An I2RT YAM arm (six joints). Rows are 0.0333 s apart.
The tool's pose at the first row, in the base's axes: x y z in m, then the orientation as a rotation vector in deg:
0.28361, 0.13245, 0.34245, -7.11, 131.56, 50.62
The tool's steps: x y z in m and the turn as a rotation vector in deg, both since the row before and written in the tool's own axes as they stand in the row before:
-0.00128, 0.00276, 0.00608, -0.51, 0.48, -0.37
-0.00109, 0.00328, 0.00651, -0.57, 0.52, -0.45
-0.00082, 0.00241, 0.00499, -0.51, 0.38, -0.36
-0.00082, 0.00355, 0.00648, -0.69, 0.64, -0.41
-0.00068, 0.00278, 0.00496, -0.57, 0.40, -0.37
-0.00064, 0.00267, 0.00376, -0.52, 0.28, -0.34
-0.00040, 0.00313, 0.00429, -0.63, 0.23, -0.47
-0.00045, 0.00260, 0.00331, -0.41, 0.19, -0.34
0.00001, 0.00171, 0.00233, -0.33, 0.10, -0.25
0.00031, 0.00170, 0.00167, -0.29, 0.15, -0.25
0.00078, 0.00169, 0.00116, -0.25, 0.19, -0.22
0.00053, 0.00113, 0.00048, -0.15, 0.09, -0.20
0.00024, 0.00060, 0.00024, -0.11, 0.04, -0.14
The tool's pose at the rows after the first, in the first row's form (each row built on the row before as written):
0.28711, 0.13819, 0.34145, -7.98, 131.70, 51.08
0.29045, 0.14467, 0.34039, -8.99, 131.82, 51.58
0.29295, 0.14960, 0.33951, -9.80, 131.86, 52.04
0.29579, 0.15639, 0.33846, -10.88, 132.04, 52.71
0.29789, 0.16167, 0.33773, -11.74, 132.06, 53.23
0.29932, 0.16610, 0.33758, -12.49, 131.99, 53.70
0.30060, 0.17126, 0.33727, -13.41, 131.79, 54.22
0.30158, 0.17538, 0.33724, -14.07, 131.68, 54.55
0.30203, 0.17822, 0.33695, -14.54, 131.55, 54.82
0.30191, 0.18062, 0.33683, -15.02, 131.48, 55.05
0.30117, 0.18268, 0.33669, -15.47, 131.47, 55.25
0.30052, 0.18385, 0.33675, -15.81, 131.42, 55.33
0.30020, 0.18446, 0.33682, -16.03, 131.36, 55.39

